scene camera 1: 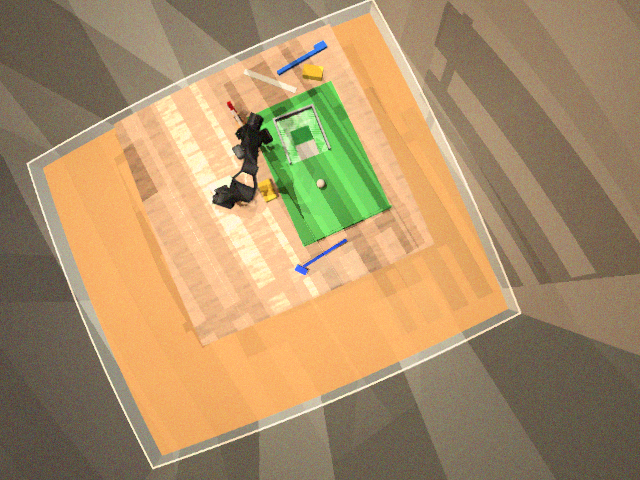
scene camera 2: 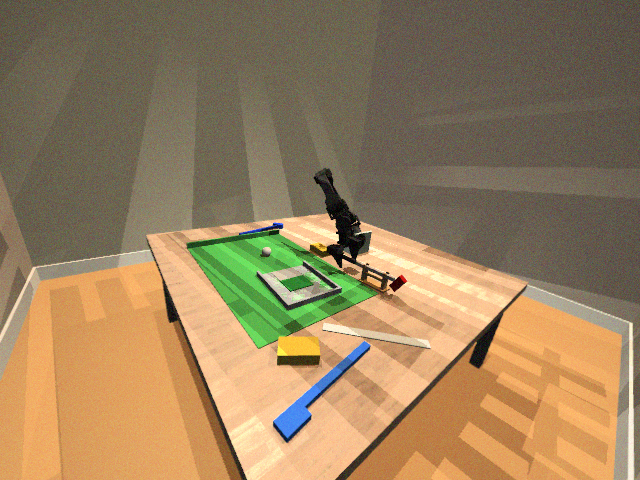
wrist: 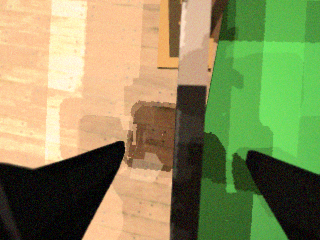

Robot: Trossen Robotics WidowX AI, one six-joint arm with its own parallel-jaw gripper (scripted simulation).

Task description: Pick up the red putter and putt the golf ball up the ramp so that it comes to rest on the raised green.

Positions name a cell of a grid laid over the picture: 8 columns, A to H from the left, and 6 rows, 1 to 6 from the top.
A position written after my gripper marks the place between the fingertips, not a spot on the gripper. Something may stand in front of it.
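My gripper (scene camera 2: E4) (wrist: E4) is open and holds nothing. I can see a pale flat strip (scene camera 2: E5), though in the wrist view the strip is out of frame. A yellow block (scene camera 2: D5) is in view as well, and so is a green mat (scene camera 1: E3) (scene camera 2: C4) (wrist: G3).
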